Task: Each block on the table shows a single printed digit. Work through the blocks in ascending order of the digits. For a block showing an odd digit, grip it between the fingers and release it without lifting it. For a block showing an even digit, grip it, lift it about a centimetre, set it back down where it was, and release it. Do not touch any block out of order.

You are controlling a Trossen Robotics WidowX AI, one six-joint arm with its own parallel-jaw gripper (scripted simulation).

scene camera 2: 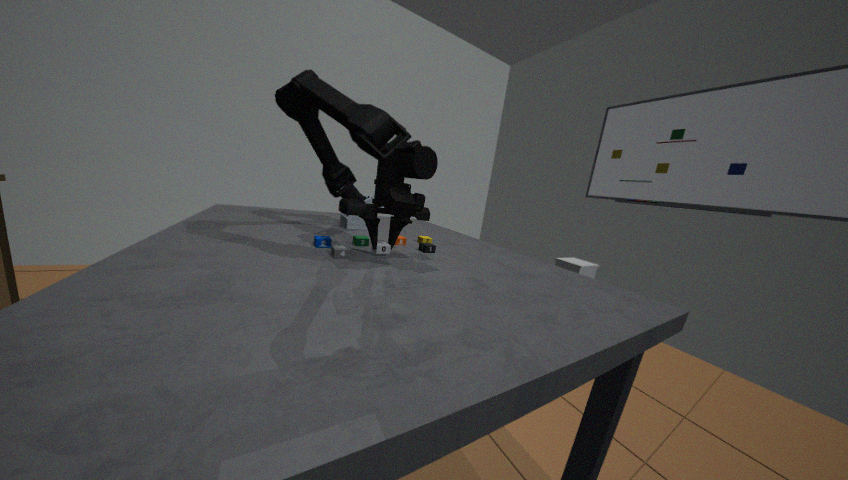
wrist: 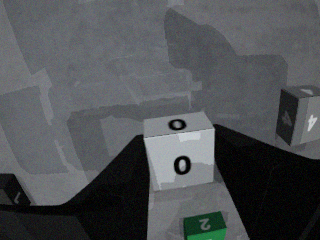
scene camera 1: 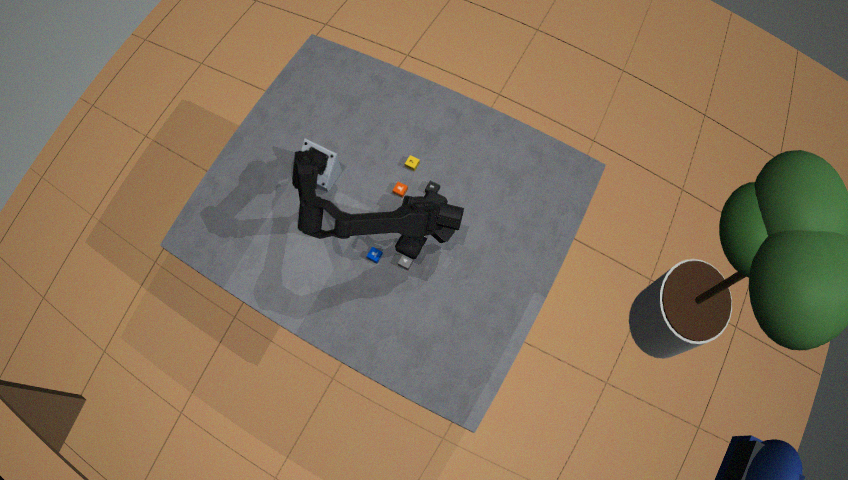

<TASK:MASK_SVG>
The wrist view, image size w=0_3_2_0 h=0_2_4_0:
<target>my gripper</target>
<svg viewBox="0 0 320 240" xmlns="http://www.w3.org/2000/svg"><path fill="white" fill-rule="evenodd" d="M144 133L133 137L121 149L120 155L115 157L108 164L108 167L104 168L100 175L95 177L95 180L85 185L84 189L80 189L80 192L73 196L71 200L65 201L65 204L0 204L0 240L147 240L149 179L151 179L151 176L149 176ZM212 124L215 127L215 157L213 159L215 159L217 168L219 168L220 176L223 176L228 192L231 193L229 196L233 200L232 203L235 203L237 212L239 212L241 217L240 220L243 221L245 231L247 231L249 236L248 239L320 240L320 159L315 160L295 155L295 153L284 151L284 149L272 147L272 145L264 143L264 141L256 140L255 137L244 136L243 133L233 131L233 129L224 127L224 125Z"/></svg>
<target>white block marked 0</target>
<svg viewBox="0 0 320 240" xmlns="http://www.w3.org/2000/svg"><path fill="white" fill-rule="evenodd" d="M204 112L144 120L145 148L147 148L153 191L191 187L191 185L200 185L213 181L215 127L213 127L211 121L208 121L207 115Z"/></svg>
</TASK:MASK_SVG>
